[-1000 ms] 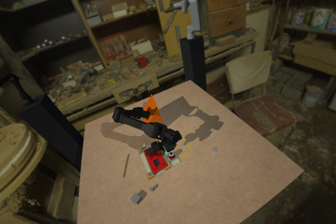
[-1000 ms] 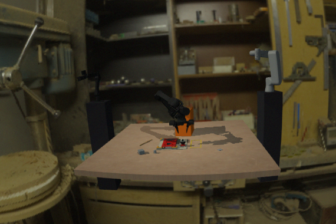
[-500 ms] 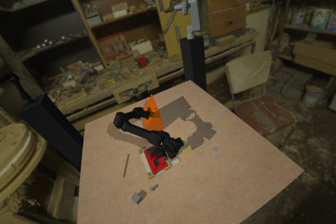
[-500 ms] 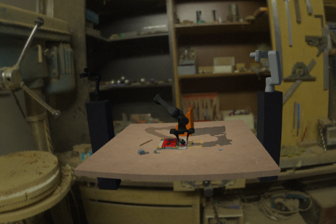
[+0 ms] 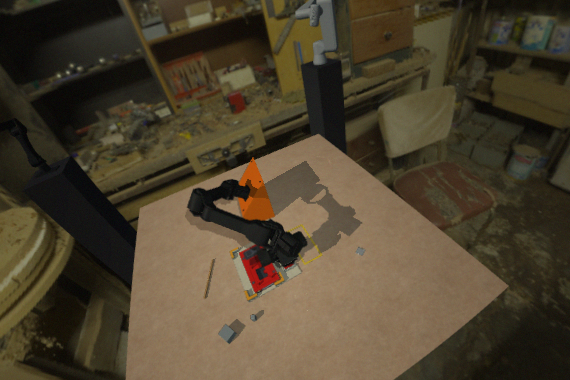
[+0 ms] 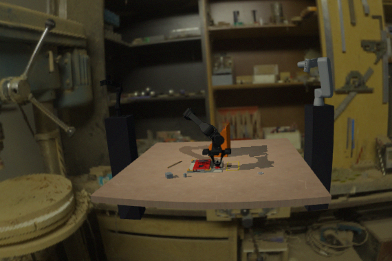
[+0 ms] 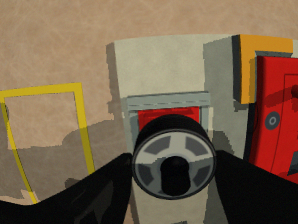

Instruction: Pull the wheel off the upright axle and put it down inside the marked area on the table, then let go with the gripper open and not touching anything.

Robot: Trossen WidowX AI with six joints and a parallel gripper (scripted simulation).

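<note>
Now: gripper tip right at the dark wheel. Round my gripper tip: thin wooden stick 31 cm to the right, 14 cm behind, 4 cm below.
</note>
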